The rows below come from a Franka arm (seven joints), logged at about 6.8 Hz.
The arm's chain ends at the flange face. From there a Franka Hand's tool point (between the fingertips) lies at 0.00 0.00 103.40 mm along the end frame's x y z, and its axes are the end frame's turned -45 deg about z.
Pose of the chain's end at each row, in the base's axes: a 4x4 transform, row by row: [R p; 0 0 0 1], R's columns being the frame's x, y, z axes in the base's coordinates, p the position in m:
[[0.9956 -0.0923 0.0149 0.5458], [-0.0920 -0.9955 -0.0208 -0.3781], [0.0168 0.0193 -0.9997 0.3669], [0 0 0 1]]
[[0.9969 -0.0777 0.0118 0.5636], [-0.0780 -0.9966 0.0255 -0.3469], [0.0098 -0.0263 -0.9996 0.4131], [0 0 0 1]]
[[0.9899 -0.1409 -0.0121 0.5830], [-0.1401 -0.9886 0.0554 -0.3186], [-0.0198 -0.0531 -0.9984 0.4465], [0 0 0 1]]
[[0.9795 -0.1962 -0.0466 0.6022], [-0.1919 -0.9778 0.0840 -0.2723], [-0.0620 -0.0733 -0.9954 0.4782], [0 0 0 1]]
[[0.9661 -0.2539 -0.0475 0.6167], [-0.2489 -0.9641 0.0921 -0.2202], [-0.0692 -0.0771 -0.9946 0.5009], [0 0 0 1]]
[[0.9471 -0.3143 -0.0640 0.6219], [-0.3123 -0.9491 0.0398 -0.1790], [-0.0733 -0.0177 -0.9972 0.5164], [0 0 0 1]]
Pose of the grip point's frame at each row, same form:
[[0.7693 0.6387 0.0149 0.5473], [0.6389 -0.7690 -0.0208 -0.3803], [-0.0018 0.0255 -0.9997 0.2635], [0 0 0 1]]
[[0.7599 0.6500 0.0118 0.5648], [0.6495 -0.7599 0.0255 -0.3443], [0.0255 -0.0117 -0.9996 0.3097], [0 0 0 1]]
[[0.7996 0.6003 -0.0121 0.5817], [0.6000 -0.7981 0.0554 -0.3129], [0.0235 -0.0515 -0.9984 0.3433], [0 0 0 1]]
[[0.8313 0.5539 -0.0466 0.5974], [0.5557 -0.8271 0.0840 -0.2636], [0.0080 -0.0957 -0.9954 0.3753], [0 0 0 1]]
[[0.8627 0.5036 -0.0475 0.6118], [0.5057 -0.8577 0.0921 -0.2107], [0.0056 -0.1034 -0.9946 0.3981], [0 0 0 1]]
[[0.8919 0.4475 -0.0640 0.6153], [0.4503 -0.8919 0.0398 -0.1749], [-0.0393 -0.0643 -0.9972 0.4133], [0 0 0 1]]

